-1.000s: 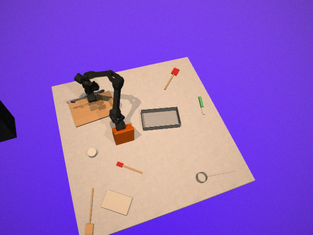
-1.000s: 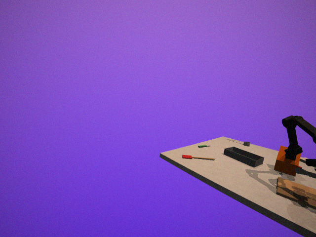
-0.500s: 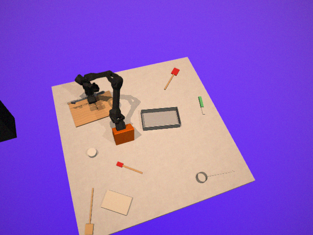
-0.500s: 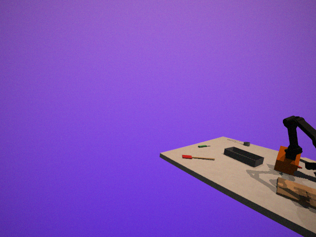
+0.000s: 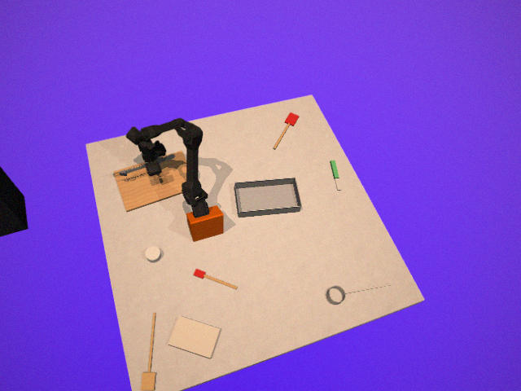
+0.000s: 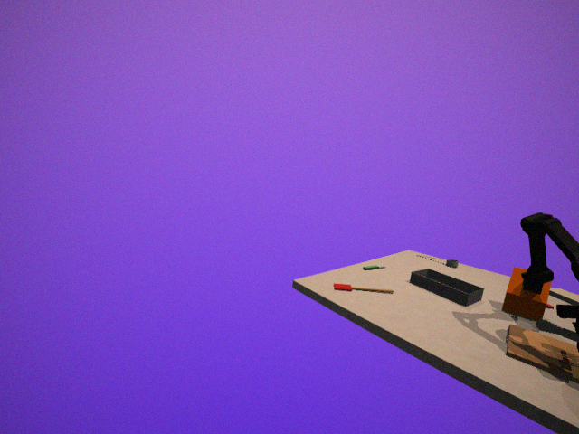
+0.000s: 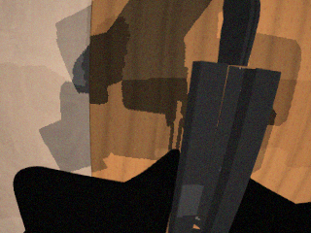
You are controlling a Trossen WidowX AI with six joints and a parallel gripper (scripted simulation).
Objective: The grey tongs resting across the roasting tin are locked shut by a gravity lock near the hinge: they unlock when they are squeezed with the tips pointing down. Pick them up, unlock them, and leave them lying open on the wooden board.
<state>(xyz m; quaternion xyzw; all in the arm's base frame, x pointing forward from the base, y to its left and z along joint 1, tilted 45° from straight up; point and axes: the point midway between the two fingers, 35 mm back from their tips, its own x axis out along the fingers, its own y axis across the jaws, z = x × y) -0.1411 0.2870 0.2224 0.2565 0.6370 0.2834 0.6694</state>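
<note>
Now: gripper tip 4 cm to the left of the wooden board and 5 cm above it. From my gripper tip the other things lie so: grey roasting tin 49 cm ahead, 32 cm to the right, 3 cm below; red spatula 76 cm ahead, 8 cm to the left, 5 cm below; white disc 11 cm behind, 42 cm to the right, 4 cm below.
</note>
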